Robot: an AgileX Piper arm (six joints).
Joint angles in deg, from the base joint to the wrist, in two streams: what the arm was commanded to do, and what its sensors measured. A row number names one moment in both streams.
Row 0, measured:
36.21, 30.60, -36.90, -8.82, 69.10, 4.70
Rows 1 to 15, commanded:
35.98, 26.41, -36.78, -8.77, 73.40, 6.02
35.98, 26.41, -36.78, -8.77, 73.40, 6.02
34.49, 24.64, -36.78, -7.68, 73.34, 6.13
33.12, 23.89, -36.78, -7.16, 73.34, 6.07
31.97, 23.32, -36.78, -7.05, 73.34, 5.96
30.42, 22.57, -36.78, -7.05, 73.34, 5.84
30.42, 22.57, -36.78, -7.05, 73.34, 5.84
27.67, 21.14, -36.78, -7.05, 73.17, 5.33
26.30, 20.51, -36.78, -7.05, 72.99, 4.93
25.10, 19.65, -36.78, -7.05, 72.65, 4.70
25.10, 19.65, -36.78, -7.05, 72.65, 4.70
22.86, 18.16, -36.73, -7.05, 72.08, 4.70
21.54, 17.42, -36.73, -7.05, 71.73, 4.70
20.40, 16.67, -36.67, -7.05, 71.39, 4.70
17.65, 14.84, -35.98, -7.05, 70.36, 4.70
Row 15, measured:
20.86, 17.07, -36.73, -7.33, 69.90, 4.93
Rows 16 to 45, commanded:
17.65, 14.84, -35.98, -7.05, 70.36, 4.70
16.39, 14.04, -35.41, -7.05, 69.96, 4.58
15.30, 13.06, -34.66, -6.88, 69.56, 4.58
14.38, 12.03, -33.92, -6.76, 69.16, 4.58
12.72, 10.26, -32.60, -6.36, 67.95, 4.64
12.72, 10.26, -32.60, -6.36, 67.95, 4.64
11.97, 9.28, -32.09, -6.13, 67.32, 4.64
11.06, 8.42, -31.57, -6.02, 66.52, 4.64
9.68, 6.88, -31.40, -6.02, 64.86, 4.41
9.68, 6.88, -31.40, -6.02, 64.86, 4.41
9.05, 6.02, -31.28, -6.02, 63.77, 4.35
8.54, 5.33, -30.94, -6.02, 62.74, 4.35
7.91, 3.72, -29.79, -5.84, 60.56, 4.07
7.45, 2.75, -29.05, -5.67, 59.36, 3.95
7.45, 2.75, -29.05, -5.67, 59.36, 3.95
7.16, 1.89, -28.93, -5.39, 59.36, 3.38
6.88, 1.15, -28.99, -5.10, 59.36, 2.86
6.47, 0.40, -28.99, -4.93, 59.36, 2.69
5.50, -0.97, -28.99, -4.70, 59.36, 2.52
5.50, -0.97, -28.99, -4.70, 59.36, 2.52
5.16, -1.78, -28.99, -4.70, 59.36, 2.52
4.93, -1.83, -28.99, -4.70, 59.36, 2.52
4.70, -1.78, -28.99, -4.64, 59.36, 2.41
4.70, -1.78, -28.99, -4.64, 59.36, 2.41
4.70, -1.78, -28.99, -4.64, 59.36, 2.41
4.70, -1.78, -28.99, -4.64, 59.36, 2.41
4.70, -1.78, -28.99, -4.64, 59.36, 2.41
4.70, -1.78, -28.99, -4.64, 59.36, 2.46
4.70, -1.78, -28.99, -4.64, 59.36, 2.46
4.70, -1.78, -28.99, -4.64, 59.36, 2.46
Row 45, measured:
5.16, -0.23, -29.05, -4.53, 59.70, 2.92
